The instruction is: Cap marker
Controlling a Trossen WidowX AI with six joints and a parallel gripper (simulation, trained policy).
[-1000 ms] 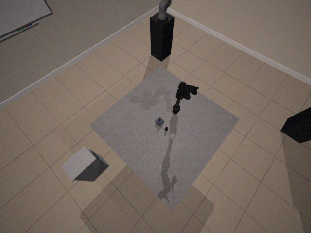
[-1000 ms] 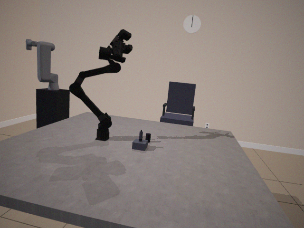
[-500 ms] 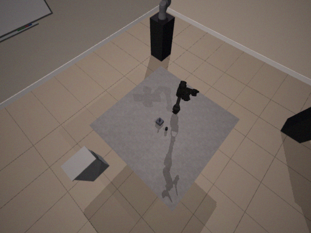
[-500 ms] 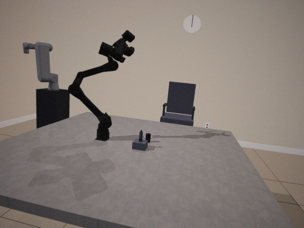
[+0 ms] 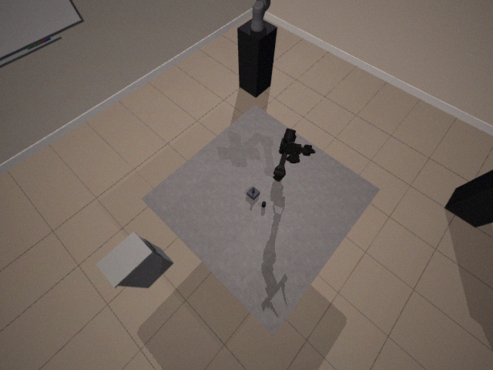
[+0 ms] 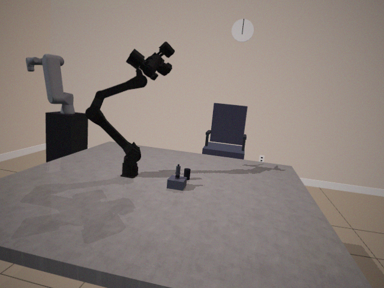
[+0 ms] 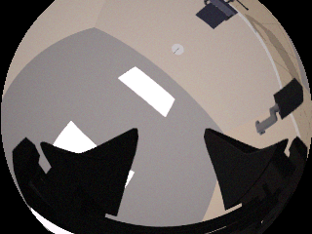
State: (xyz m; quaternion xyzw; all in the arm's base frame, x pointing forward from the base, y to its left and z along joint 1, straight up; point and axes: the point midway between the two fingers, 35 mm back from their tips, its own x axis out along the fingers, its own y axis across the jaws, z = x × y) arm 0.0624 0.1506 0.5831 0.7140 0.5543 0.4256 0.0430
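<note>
Now: the marker cap 580 mm below my gripper tip, 200 mm ahead of it and 110 mm to the right of it. The rest, counted from my gripper tip: grey holder block (580 mm below, 230 mm to the right, 180 mm ahead).
</note>
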